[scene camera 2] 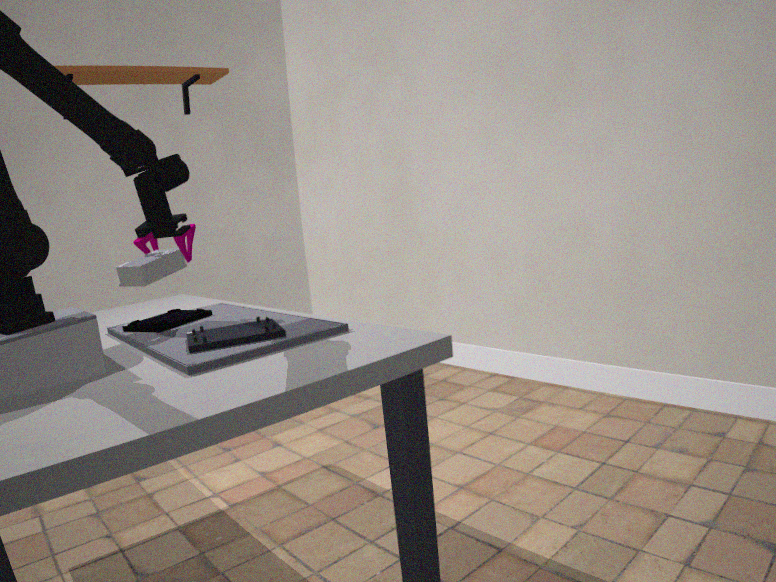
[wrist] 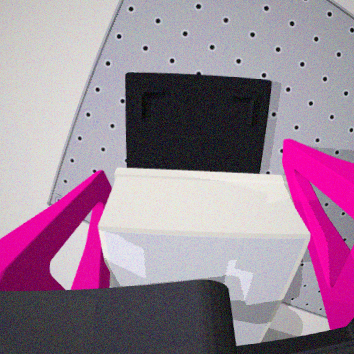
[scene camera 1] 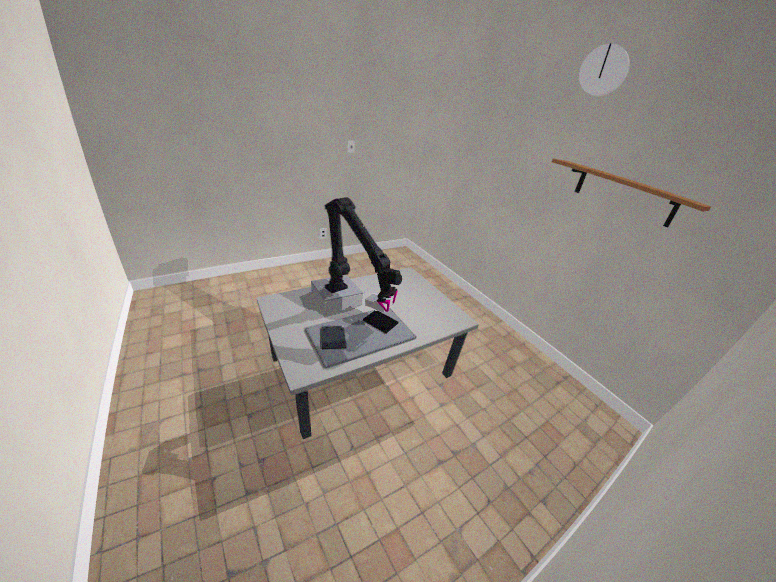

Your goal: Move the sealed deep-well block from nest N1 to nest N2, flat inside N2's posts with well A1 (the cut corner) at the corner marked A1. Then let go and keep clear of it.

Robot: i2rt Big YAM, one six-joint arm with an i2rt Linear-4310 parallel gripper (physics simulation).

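Places are measured from the arm's base along level axes (x right, y ahead, z up), in millimetres.
Pixels of known places: gripper, fingertip midpoint: (wrist: 193, 165) (scene camera 1: 390, 307); arm's base at its link origin: (scene camera 2: 23, 326) (scene camera 1: 336, 287).
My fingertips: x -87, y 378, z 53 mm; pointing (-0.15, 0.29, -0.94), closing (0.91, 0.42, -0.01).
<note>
Ahead of a thing's pixels: the offset from my fingertips to its top centre. Level surfaces: height alone.
The pale, sealed deep-well block @(dx +20, dy -69, dz +33 mm) (scene camera 2: 150, 268) (wrist: 200, 205) is between the magenta fingers of my gripper (scene camera 1: 388, 303) (scene camera 2: 168, 255) (wrist: 193, 165), which is shut on it. The block hangs in the air, well above the board. Nest N1 @(dx +11, dy -44, dz -108 mm) (scene camera 1: 381, 321) (scene camera 2: 167, 320) (wrist: 195, 125) is a flat black plate; in the wrist view it shows beyond the block, whose far edge covers its near part. Nest N2 @(dx +305, dy -84, dz -104 mm) (scene camera 1: 332, 337) (scene camera 2: 236, 335) is dark grey with short posts at its corners. It does not show in the wrist view. The cut corner and the A1 mark cannot be made out.
Both nests sit on a grey perforated board @(dx +158, dy -35, dz -125 mm) (scene camera 1: 369, 344) (scene camera 2: 316, 328) (wrist: 225, 35) on the table @(dz -139 mm) (scene camera 1: 438, 313) (scene camera 2: 401, 344). The arm stands on a grey box (scene camera 1: 341, 301) (scene camera 2: 50, 366) behind the board. A wooden rail (scene camera 1: 633, 184) (scene camera 2: 144, 75) is on the wall, away from the table.
</note>
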